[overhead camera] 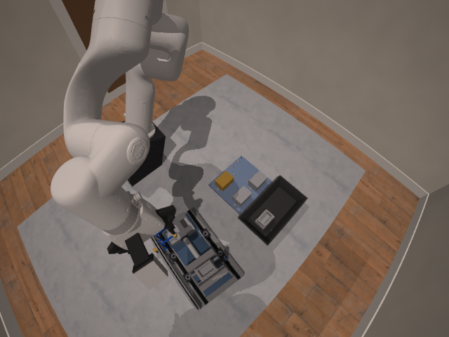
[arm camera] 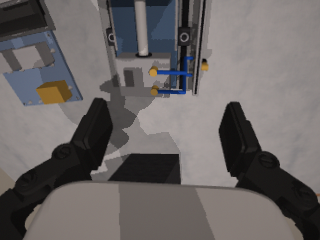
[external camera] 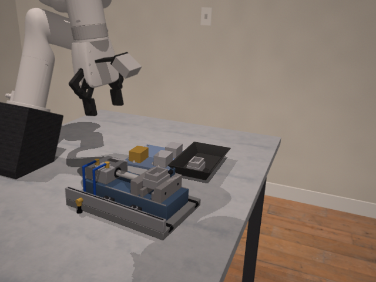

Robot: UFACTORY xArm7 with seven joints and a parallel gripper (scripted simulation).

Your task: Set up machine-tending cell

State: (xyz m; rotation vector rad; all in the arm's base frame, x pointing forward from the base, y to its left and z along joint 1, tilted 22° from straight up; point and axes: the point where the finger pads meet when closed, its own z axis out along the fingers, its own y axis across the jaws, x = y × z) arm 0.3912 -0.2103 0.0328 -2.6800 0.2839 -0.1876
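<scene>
My gripper is now 31 cm to the right of the brass blank, 25 cm above it and 7 cm past it. The rest, counted from my hand: grey rail (24 cm below, 5 cm to the right, 4 cm ahead); vise bed (23 cm below, 6 cm ahead, 5 cm to the left); piston rod (20 cm below, 5 cm to the left, 4 cm ahead).
</scene>
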